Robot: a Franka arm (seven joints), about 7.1 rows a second.
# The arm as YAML. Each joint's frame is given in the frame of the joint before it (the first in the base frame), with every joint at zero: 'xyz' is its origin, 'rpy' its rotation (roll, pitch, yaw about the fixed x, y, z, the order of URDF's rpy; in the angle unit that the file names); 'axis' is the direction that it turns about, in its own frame. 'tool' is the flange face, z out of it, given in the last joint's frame.
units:
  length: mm
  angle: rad
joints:
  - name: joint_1
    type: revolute
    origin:
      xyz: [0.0, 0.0, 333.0]
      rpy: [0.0, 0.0, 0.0]
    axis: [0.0, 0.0, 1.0]
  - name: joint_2
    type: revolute
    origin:
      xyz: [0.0, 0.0, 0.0]
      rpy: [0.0, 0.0, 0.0]
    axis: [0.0, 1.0, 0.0]
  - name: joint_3
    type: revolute
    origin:
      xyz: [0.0, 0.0, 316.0]
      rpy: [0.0, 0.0, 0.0]
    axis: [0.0, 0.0, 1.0]
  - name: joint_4
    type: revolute
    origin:
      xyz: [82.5, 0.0, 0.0]
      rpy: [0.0, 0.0, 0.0]
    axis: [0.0, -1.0, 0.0]
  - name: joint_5
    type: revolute
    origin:
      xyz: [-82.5, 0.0, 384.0]
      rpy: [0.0, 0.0, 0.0]
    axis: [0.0, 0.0, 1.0]
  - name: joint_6
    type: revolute
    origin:
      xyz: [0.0, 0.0, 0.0]
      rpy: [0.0, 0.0, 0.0]
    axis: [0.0, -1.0, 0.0]
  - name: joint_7
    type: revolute
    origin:
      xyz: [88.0, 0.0, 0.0]
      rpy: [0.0, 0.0, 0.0]
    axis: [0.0, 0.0, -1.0]
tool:
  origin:
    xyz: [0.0, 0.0, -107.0]
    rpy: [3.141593, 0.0, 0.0]
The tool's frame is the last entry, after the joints.
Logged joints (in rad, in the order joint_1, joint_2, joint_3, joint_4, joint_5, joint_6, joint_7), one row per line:
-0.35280, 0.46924, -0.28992, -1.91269, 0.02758, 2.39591, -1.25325
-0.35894, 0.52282, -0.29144, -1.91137, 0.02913, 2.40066, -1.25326
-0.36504, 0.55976, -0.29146, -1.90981, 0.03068, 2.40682, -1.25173
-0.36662, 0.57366, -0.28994, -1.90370, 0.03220, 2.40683, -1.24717
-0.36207, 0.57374, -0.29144, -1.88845, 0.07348, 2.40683, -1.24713
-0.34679, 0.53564, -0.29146, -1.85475, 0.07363, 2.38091, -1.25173
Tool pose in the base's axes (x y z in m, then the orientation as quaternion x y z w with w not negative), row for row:
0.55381, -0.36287, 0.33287, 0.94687, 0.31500, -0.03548, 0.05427
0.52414, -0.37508, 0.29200, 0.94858, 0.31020, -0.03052, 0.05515
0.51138, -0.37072, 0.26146, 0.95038, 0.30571, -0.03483, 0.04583
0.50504, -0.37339, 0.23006, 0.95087, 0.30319, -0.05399, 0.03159
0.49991, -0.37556, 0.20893, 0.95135, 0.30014, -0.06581, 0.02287
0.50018, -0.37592, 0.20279, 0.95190, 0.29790, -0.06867, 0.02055
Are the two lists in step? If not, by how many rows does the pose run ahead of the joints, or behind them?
The pose runs 2 rows behind the joints: the pose in row i belongs to the joints in row i - 2.
